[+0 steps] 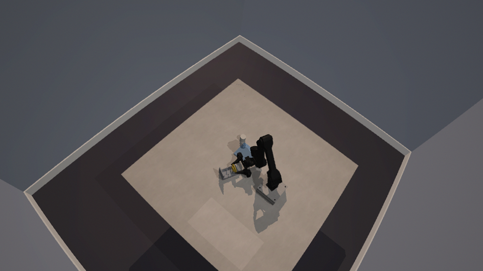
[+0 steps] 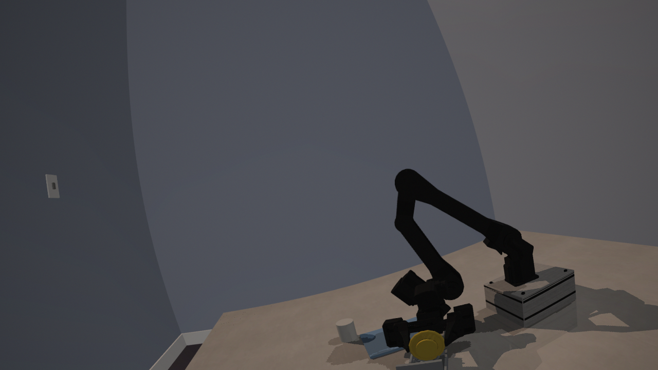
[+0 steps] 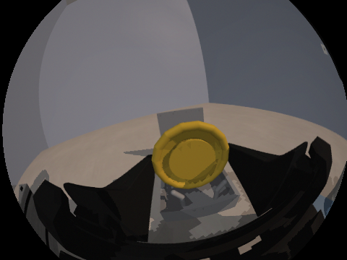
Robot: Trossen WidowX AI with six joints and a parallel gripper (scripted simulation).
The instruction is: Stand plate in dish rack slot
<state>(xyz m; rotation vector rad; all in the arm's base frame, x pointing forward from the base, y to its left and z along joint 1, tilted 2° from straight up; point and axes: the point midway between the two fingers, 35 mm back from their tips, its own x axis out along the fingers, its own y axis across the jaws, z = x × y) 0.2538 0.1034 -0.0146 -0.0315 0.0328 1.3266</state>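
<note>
The yellow plate lies 10 mm to the right of my gripper tip. The rest, counted from my gripper tip: blue spoon 60 mm behind, 200 mm to the right, 50 mm below; then grey dish rack 10 mm ahead, 20 mm to the left, 30 mm below; then blue-grey mat 50 mm ahead, 180 mm to the right, 50 mm below.
</note>
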